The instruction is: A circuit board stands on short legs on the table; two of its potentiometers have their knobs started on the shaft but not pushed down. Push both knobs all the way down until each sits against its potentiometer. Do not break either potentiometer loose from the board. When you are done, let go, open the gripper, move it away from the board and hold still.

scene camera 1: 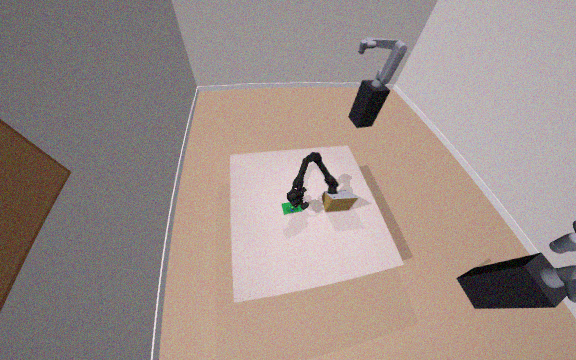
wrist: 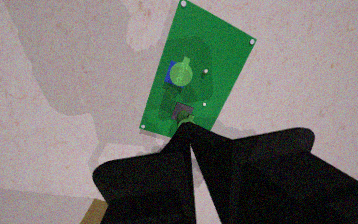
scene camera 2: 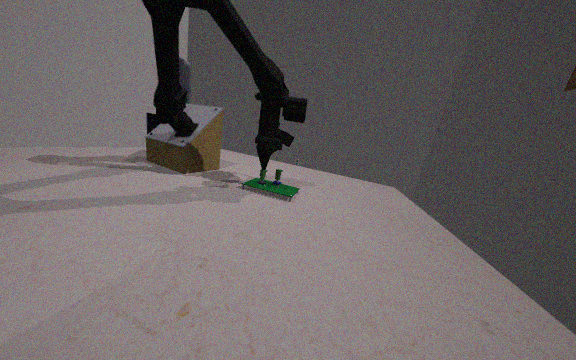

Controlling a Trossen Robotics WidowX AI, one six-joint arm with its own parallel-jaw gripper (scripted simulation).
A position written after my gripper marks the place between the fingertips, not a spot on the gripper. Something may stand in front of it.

In view: my gripper [scene camera 2: 263,169].
My gripper is seen too in the wrist view [wrist: 186,126].
